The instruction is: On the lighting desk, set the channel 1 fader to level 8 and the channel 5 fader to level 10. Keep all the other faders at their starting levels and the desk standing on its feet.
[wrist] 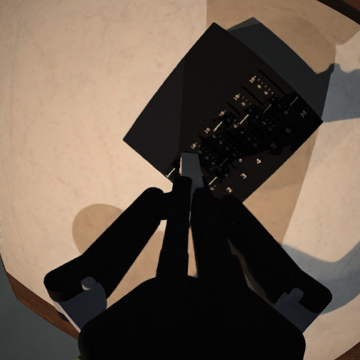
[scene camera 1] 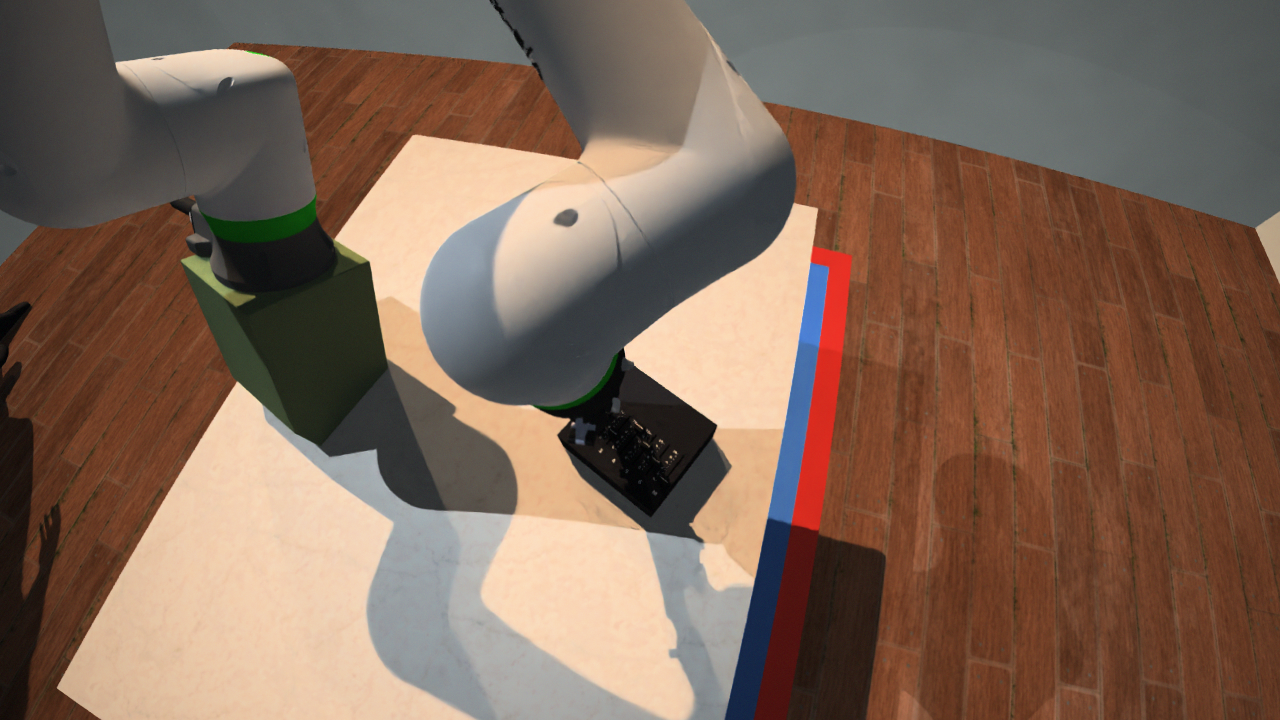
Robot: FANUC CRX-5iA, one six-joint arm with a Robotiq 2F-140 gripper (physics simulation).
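Pixels of known places: gripper, fingertip midpoint: [scene camera 1: 609, 406]; arm's base at its link origin: [scene camera 1: 276, 259].
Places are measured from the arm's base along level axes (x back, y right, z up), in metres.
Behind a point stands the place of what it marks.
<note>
The black lighting desk [scene camera 1: 675, 417] @[x -0.541, y -0.088, z -0.163 m] [wrist: 170, 100] lies flat on the pale table, turned at an angle. In the wrist view its channel 5 fader [wrist: 244, 119] sits part-way along its slot. A light-lined fader cap, apparently the channel 1 fader [wrist: 171, 172], shows near the desk's left edge, towards the level 10 end. Exact levels are too dark to read. My gripper [wrist: 187, 165] is shut and empty. Its fingertips are over the channel 1 side, just right of that cap, and hide part of the scale. Whether they touch the cap cannot be told. The desk's feet are hidden.
The pale table [scene camera 1: 268, 573] @[x -0.119, y 0.359, z -0.218 m] carries a green block [scene camera 1: 308, 358] @[x -0.077, y 0.081, z -0.078 m] under the arm's base, left of the desk. A blue strip [scene camera 1: 792, 429] and a red strip [scene camera 1: 819, 429] run along the table's right edge. Other fader caps stand close beside the fingers.
</note>
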